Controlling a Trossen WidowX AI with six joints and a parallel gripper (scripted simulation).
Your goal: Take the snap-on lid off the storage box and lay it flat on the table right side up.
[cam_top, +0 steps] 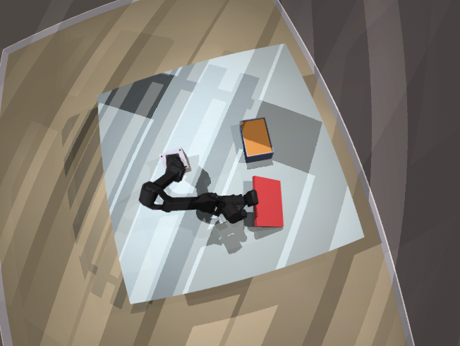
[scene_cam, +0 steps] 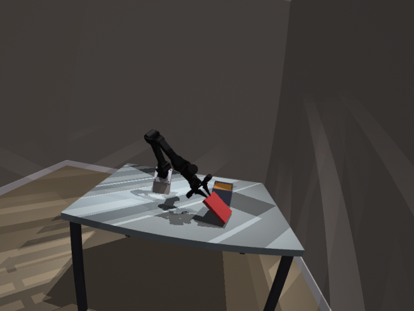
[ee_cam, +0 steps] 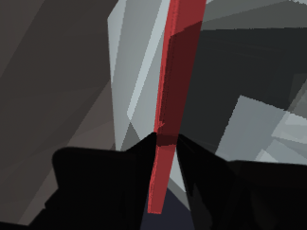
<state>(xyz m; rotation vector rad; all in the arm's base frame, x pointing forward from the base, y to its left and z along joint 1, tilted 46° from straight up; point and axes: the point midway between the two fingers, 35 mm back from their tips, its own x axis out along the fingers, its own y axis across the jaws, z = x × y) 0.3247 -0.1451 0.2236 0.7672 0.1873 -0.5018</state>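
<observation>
My gripper tip is now 70 mm short of the red lid, 50 mm above it and 10 mm to the left of it. Also, from my gripper tip: dark storage box: 320 mm to the left, 70 mm ahead, 60 mm below.
</observation>
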